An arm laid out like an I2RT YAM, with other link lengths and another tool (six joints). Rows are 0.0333 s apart.
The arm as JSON. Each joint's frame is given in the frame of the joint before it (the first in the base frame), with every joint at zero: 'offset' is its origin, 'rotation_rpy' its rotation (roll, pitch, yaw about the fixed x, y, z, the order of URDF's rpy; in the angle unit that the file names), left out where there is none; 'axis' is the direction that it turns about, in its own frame. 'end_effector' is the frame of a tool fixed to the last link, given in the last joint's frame.
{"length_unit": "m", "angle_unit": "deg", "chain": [
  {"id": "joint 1", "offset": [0.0, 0.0, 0.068], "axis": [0.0, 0.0, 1.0]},
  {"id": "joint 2", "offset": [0.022, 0.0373, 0.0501], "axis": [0.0, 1.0, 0.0]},
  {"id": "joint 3", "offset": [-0.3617, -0.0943, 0.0], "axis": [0.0, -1.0, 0.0]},
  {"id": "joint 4", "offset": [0.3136, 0.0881, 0.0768], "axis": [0.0, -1.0, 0.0]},
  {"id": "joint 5", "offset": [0.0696, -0.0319, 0.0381], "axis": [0.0, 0.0, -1.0]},
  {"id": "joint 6", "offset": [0.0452, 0.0, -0.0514], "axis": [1.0, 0.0, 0.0]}
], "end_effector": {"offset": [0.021, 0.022, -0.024], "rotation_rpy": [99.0, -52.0, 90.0]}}
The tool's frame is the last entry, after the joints.
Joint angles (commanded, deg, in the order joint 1, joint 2, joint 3, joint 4, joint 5, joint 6), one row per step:
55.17, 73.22, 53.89, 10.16, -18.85, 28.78
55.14, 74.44, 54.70, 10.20, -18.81, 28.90
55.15, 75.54, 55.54, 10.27, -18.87, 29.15
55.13, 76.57, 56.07, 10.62, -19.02, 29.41
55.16, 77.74, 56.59, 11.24, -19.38, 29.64
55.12, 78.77, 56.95, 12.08, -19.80, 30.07
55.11, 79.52, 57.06, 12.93, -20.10, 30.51
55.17, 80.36, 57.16, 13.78, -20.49, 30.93
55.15, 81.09, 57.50, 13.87, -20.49, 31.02
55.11, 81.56, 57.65, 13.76, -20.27, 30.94
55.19, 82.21, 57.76, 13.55, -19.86, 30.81
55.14, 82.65, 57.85, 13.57, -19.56, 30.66
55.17, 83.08, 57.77, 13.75, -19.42, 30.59
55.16, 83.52, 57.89, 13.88, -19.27, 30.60
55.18, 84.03, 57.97, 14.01, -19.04, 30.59
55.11, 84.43, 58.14, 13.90, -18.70, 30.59
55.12, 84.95, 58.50, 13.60, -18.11, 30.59
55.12, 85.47, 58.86, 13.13, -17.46, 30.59
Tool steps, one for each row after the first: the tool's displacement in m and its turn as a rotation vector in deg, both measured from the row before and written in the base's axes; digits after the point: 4 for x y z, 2 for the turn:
0.0041, 0.0056, -0.0008, -0.28, 0.32, -0.09
0.0035, 0.0053, 0.0001, -0.08, 0.35, 0.03
0.0033, 0.0048, -0.0014, -0.04, 0.35, 0.09
0.0032, 0.0056, -0.0019, 0.07, 0.29, 0.35
0.0031, 0.0048, -0.0018, 0.29, 0.37, 0.30
0.0021, 0.0035, -0.0020, 0.31, 0.34, 0.22
0.0018, 0.0040, -0.0027, 0.23, 0.39, 0.38
0.0024, 0.0032, -0.0020, -0.22, 0.26, -0.03
0.0018, 0.0018, -0.0023, -0.39, 0.14, -0.24
0.0017, 0.0027, -0.0041, -0.69, 0.24, -0.30
0.0019, 0.0016, -0.0024, -0.34, 0.00, -0.32
0.0011, 0.0016, -0.0032, -0.30, 0.10, -0.09
0.0015, 0.0018, -0.0018, -0.17, 0.09, -0.16
0.0016, 0.0021, -0.0027, -0.28, 0.12, -0.20
0.0020, 0.0014, -0.0018, -0.32, 0.14, -0.40
0.0022, 0.0023, -0.0016, -0.45, 0.16, -0.57
0.0023, 0.0022, -0.0020, -0.60, 0.24, -0.63

